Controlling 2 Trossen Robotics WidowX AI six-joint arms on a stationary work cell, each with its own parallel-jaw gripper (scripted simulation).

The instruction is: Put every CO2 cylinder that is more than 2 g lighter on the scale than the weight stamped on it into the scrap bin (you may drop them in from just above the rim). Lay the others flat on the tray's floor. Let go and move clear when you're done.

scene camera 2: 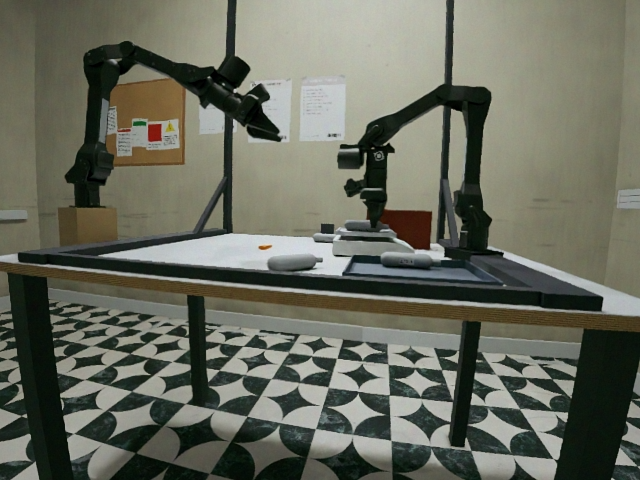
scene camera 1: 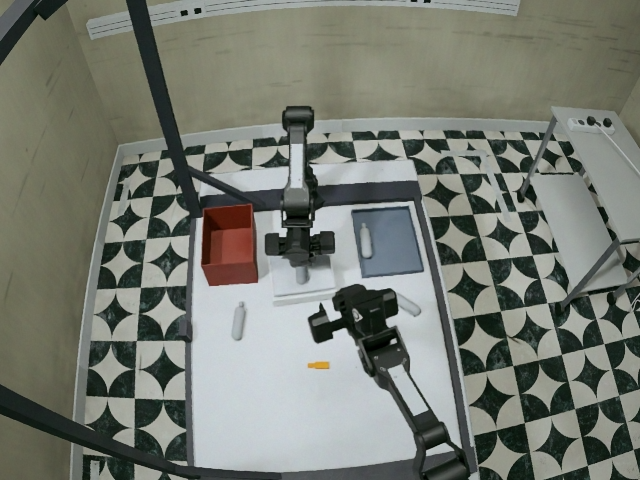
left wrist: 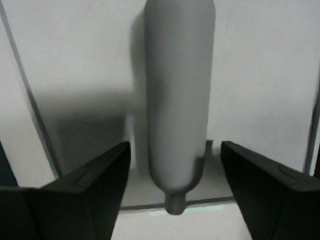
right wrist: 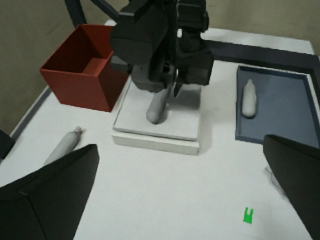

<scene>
In view: the left gripper [scene camera 2: 373, 227], the right gripper [scene camera 1: 340, 297], a grey CO2 cylinder [scene camera 2: 292, 262] and a red scrap bin [scene camera 1: 228, 233].
The red scrap bin shows as well in scene camera 2 [scene camera 2: 413, 227] and in the right wrist view [right wrist: 98, 87]. The left gripper is seen too in scene camera 1 [scene camera 1: 300, 259], in the left wrist view [left wrist: 175, 148] and in the right wrist view [right wrist: 163, 93]. The right gripper also shows in scene camera 2 [scene camera 2: 280, 137] and in the right wrist view [right wrist: 181, 147].
</scene>
